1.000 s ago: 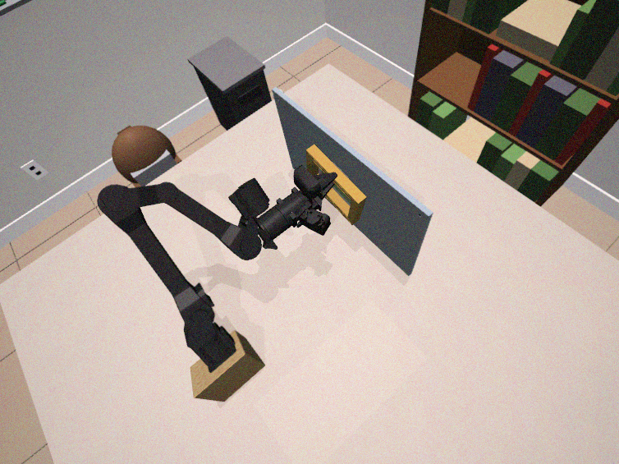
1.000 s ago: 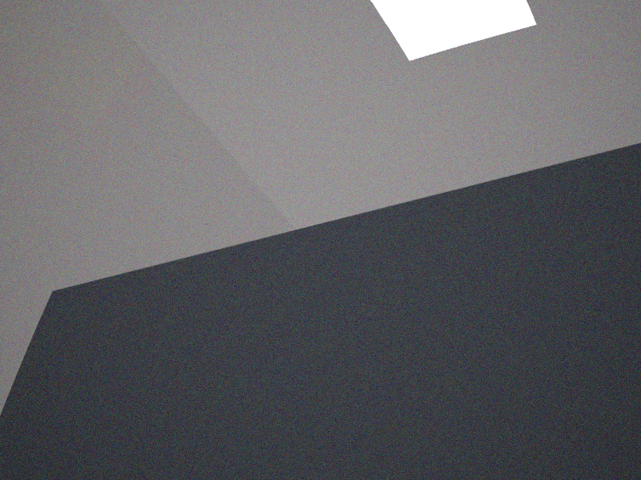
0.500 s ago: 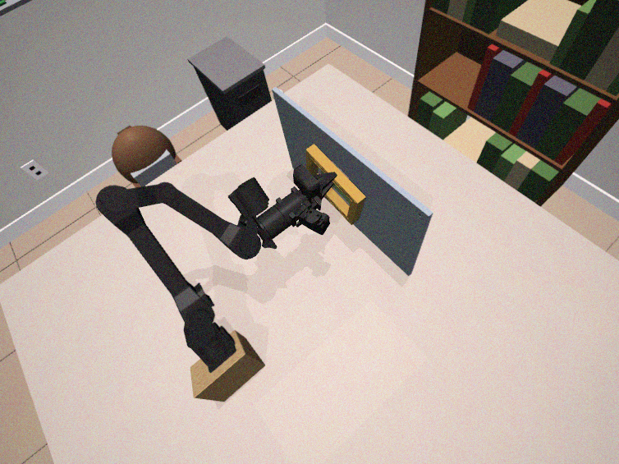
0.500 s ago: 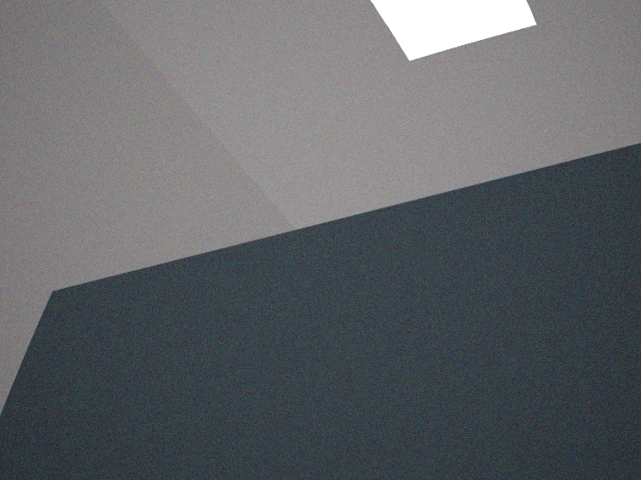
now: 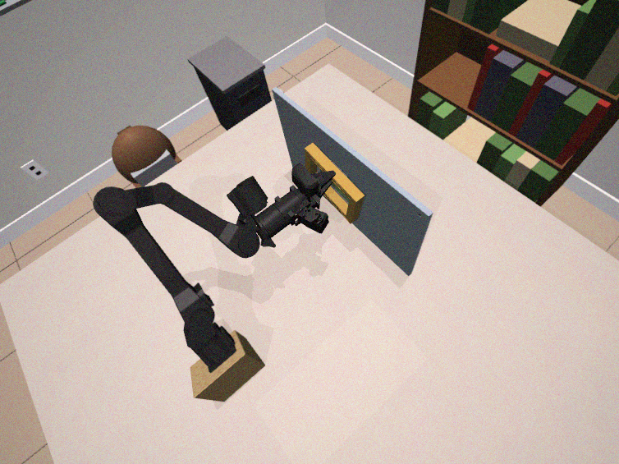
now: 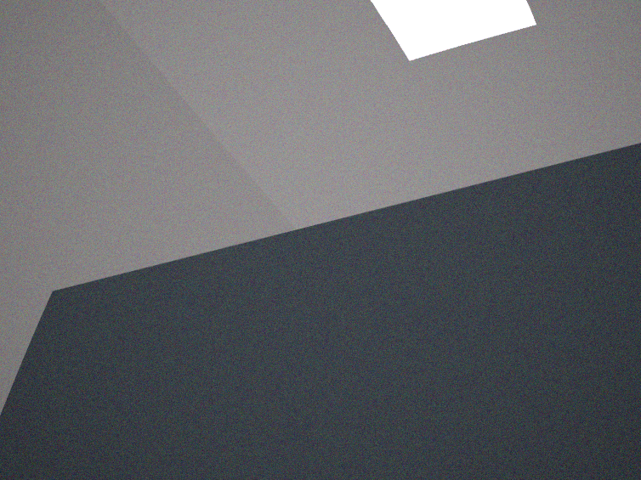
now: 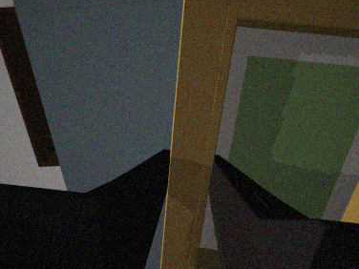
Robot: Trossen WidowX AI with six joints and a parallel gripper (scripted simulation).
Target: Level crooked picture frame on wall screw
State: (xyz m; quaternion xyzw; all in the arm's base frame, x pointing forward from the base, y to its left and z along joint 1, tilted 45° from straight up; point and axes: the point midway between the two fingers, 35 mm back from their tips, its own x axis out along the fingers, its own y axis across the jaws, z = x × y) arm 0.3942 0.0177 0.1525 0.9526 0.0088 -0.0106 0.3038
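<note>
My gripper tip is now 5 cm above the picture frame, 1 cm to the right of it and 1 cm short of it. Round my gripper tip: blue-grey wall panel: 7 cm below, 2 cm ahead.
</note>
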